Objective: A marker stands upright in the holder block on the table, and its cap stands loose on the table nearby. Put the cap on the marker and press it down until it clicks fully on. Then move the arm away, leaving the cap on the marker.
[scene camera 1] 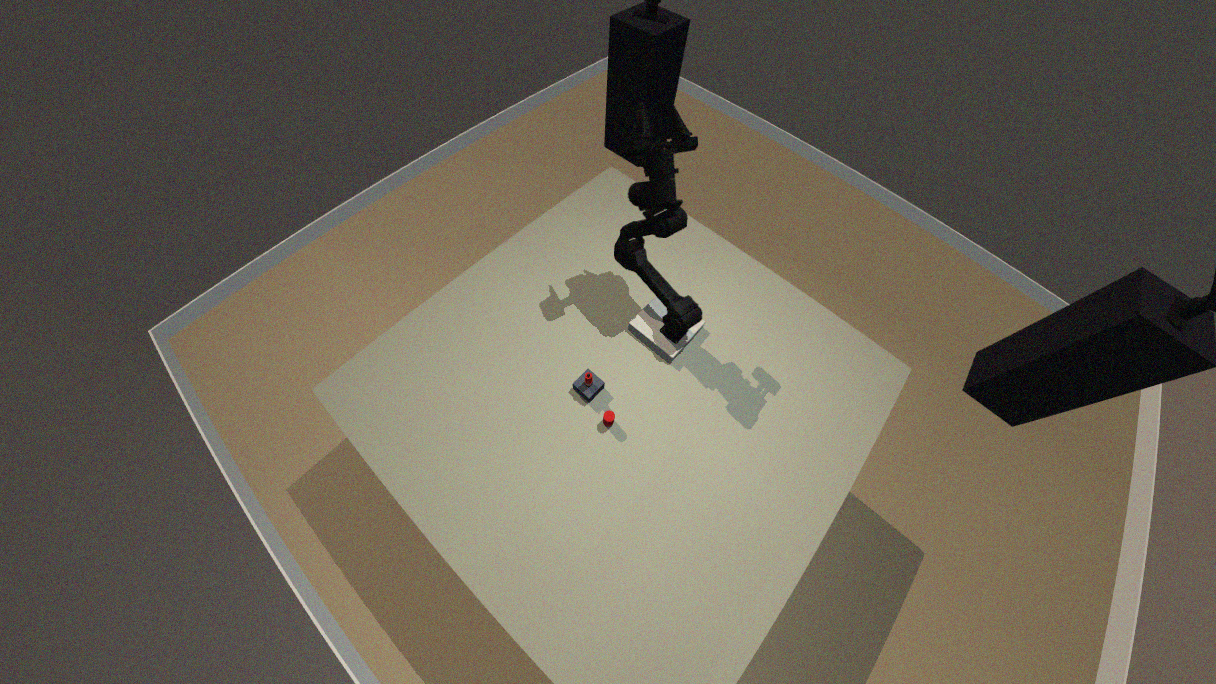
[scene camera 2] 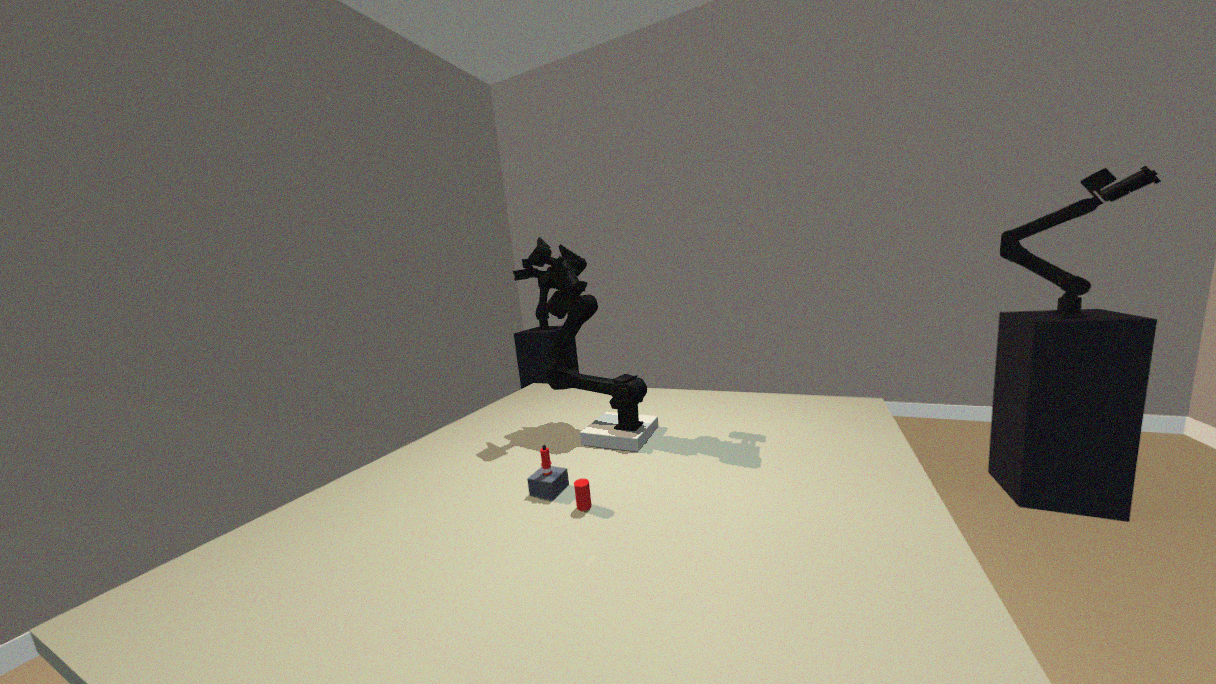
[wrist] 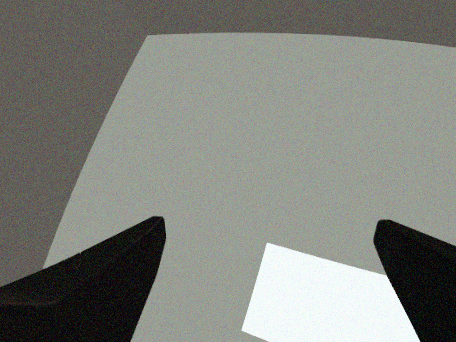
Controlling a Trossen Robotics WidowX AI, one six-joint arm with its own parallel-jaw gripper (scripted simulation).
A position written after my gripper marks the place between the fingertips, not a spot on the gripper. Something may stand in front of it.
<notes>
My gripper [scene camera 1: 656, 102] is open and holds nothing.
My gripper also shows in scene camera 2 [scene camera 2: 549, 241] and in the wrist view [wrist: 271, 230].
</notes>
